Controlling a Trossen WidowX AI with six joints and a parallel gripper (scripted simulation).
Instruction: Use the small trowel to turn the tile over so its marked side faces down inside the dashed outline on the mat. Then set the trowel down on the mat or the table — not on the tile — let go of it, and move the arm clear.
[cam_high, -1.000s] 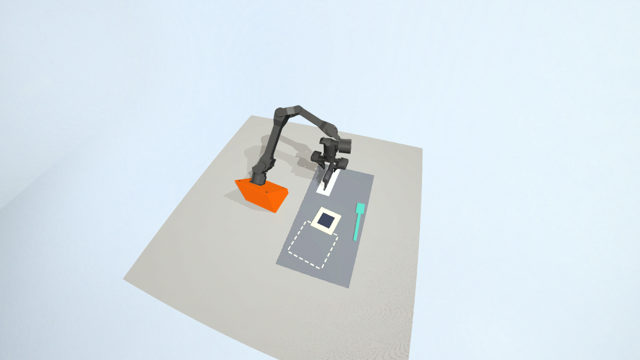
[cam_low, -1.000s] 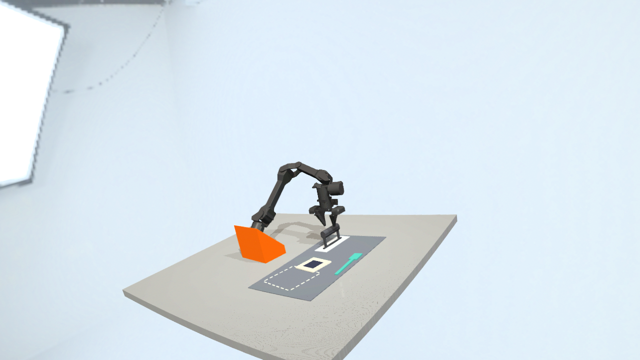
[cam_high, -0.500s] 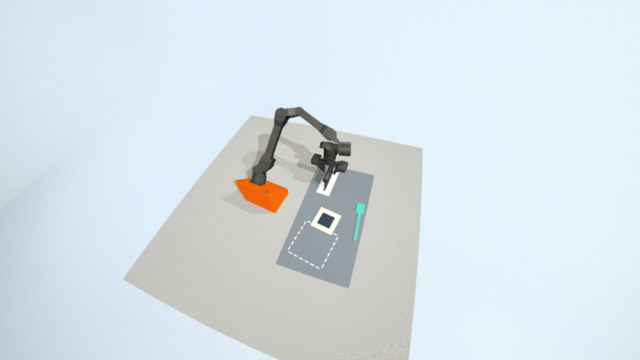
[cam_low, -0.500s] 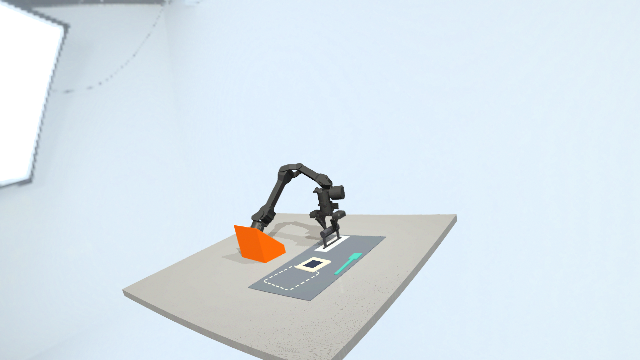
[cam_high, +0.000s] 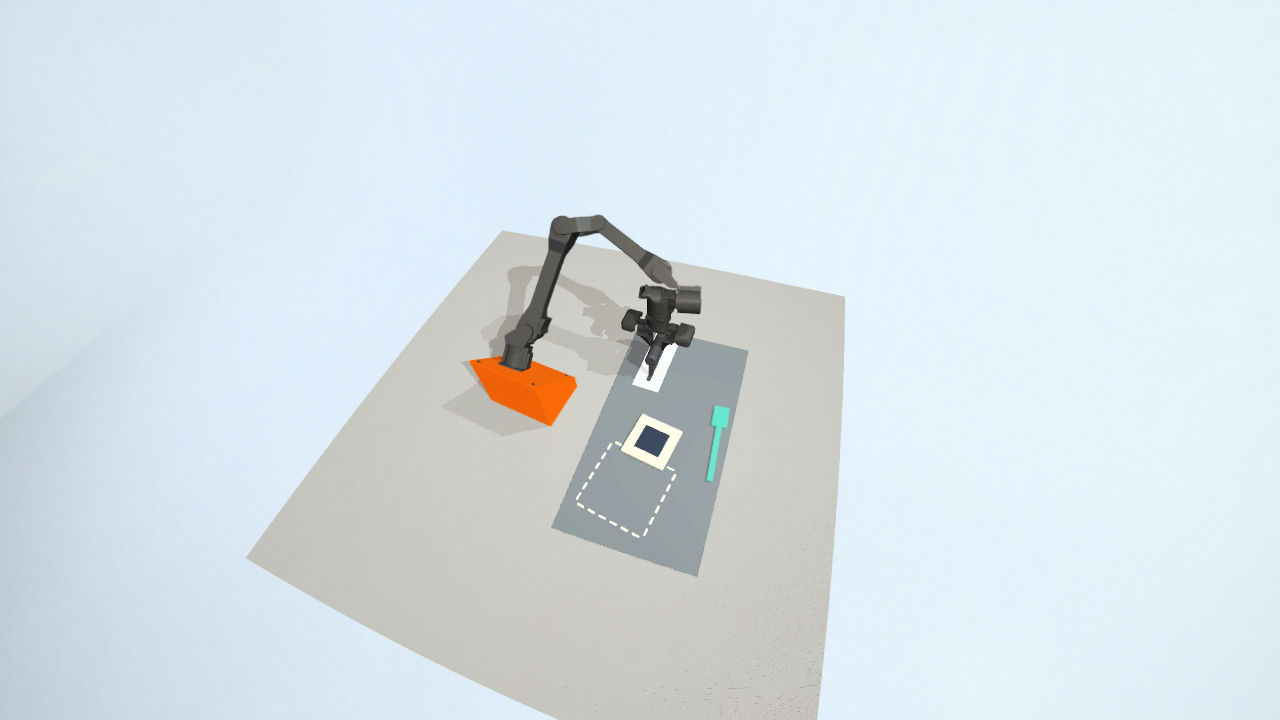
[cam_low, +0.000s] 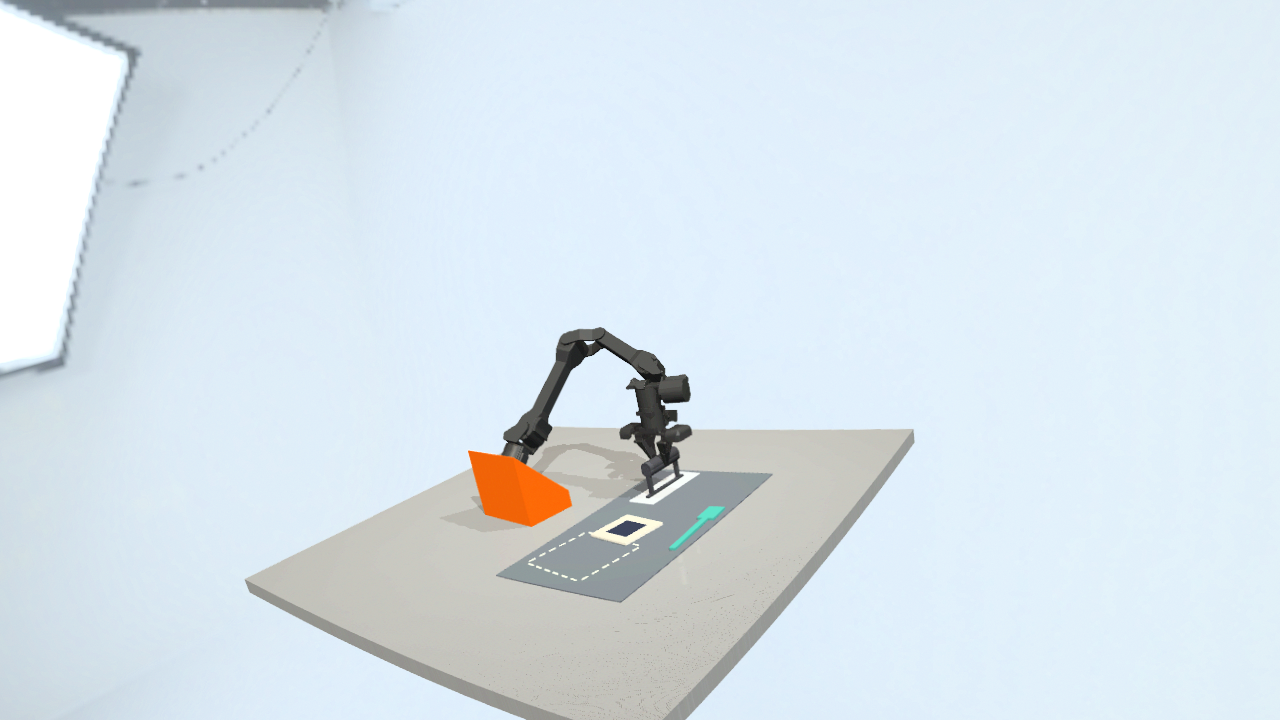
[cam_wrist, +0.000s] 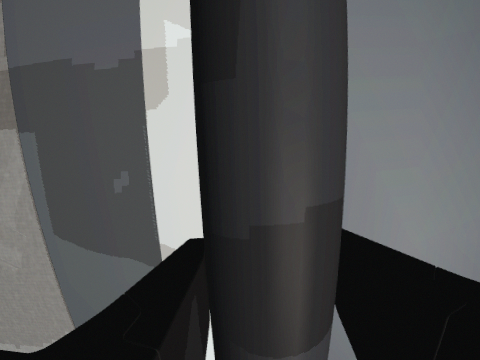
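Right now my gripper tip is 3 cm above the white-bladed tool and 2 cm to the right of it. Also, from my gripper tip: tile 25 cm to the right, 6 cm below, 6 cm ahead; then grey mat 21 cm to the right, 8 cm below, 7 cm ahead; then teal trowel 21 cm ahead, 19 cm to the right, 6 cm below.
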